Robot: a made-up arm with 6 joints. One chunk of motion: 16 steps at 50 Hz.
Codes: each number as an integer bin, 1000 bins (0 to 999) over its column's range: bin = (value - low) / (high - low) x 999, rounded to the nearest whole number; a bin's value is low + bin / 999 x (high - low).
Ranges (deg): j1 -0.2..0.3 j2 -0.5..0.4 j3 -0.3..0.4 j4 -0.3..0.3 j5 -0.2..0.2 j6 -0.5..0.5
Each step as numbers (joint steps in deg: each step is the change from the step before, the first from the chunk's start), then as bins.
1 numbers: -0.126 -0.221 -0.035 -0.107 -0.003 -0.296
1 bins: 148 310 378 321 492 204
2 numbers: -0.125 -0.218 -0.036 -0.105 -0.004 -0.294
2 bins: 150 313 377 325 490 206
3 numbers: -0.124 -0.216 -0.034 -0.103 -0.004 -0.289
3 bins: 152 315 380 328 490 211
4 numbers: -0.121 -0.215 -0.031 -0.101 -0.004 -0.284
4 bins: 158 316 384 331 490 216
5 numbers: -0.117 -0.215 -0.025 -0.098 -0.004 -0.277
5 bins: 166 316 392 336 490 223
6 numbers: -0.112 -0.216 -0.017 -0.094 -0.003 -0.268
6 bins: 176 315 404 343 492 232
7 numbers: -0.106 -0.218 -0.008 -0.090 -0.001 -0.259
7 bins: 188 313 417 350 497 241
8 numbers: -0.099 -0.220 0.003 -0.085 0.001 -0.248
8 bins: 202 311 432 358 502 252
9 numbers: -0.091 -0.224 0.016 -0.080 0.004 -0.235
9 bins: 218 306 451 366 509 265
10 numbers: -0.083 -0.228 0.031 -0.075 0.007 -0.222
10 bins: 234 302 472 375 517 278
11 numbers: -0.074 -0.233 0.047 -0.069 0.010 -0.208
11 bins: 252 296 495 385 524 292
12 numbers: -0.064 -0.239 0.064 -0.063 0.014 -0.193
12 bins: 272 290 519 395 534 307
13 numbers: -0.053 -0.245 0.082 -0.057 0.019 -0.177
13 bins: 294 283 545 405 547 323
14 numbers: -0.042 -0.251 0.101 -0.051 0.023 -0.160
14 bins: 316 276 572 415 557 340
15 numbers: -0.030 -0.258 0.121 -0.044 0.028 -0.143
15 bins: 340 269 601 426 569 357
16 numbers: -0.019 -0.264 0.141 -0.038 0.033 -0.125
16 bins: 362 262 629 436 582 375
